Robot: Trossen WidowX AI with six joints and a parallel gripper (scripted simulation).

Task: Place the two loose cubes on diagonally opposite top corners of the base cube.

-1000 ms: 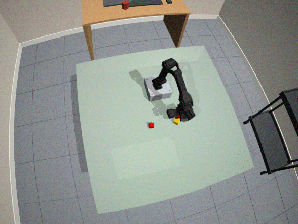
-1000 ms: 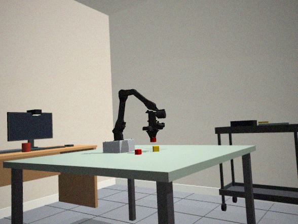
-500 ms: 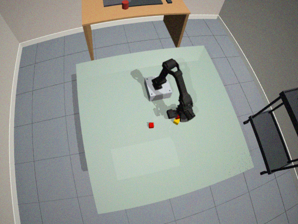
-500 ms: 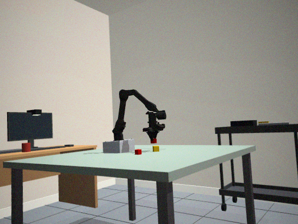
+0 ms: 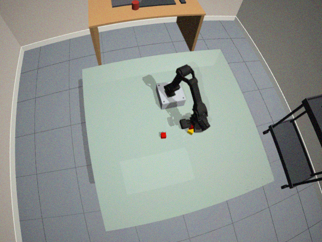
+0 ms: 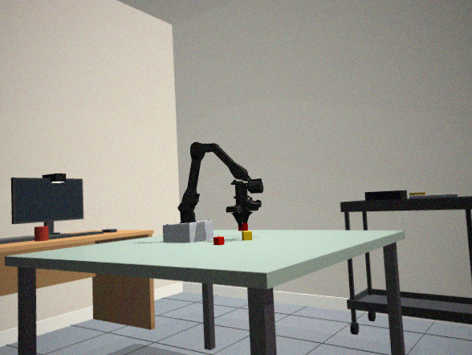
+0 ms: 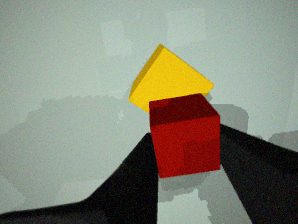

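Right now my gripper tip is 20 mm short of the yellow base cube and 40 mm above it.
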